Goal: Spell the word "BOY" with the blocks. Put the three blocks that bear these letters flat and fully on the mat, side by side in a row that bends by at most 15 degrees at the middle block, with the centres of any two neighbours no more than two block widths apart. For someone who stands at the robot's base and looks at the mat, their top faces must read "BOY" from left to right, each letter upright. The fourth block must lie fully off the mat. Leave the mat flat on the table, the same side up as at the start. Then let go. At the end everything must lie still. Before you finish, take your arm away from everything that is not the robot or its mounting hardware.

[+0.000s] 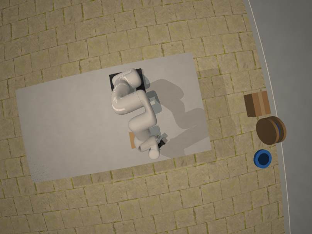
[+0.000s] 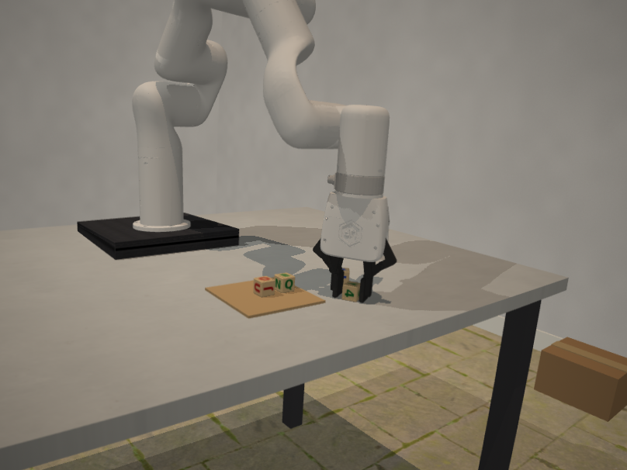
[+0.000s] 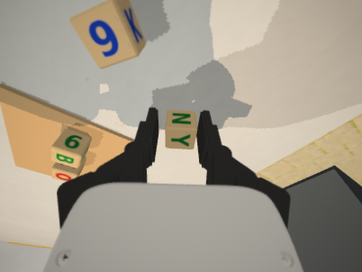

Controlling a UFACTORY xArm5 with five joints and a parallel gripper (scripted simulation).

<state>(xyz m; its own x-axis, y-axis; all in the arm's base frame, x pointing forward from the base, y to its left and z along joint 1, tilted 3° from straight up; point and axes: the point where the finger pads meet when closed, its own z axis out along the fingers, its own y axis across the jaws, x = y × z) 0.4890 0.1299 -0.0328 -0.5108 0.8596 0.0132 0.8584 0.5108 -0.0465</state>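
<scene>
My gripper is now 120 mm to the left of the tan mat, 70 mm past it and 20 mm above it.
</scene>
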